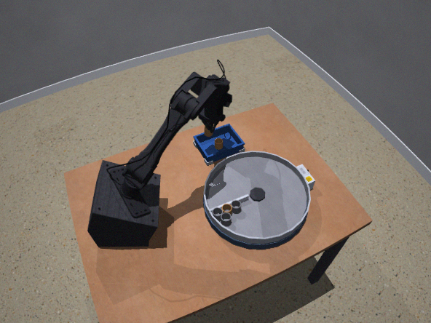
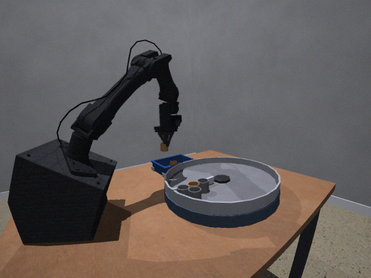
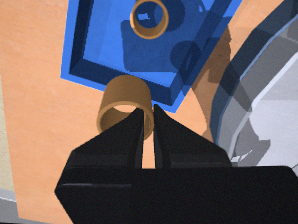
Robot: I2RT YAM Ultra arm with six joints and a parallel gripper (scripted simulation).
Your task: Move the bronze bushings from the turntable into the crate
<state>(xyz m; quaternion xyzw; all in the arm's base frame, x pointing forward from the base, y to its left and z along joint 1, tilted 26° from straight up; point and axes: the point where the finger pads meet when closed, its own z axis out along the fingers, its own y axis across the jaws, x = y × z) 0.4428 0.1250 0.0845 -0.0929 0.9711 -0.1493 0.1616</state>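
The blue crate lies 12 cm below my hand, 5 cm ahead of it and 1 cm to the left of it. The rest, counted from my hand: grey turntable: 33 cm to the right, 9 cm below, 3 cm behind.
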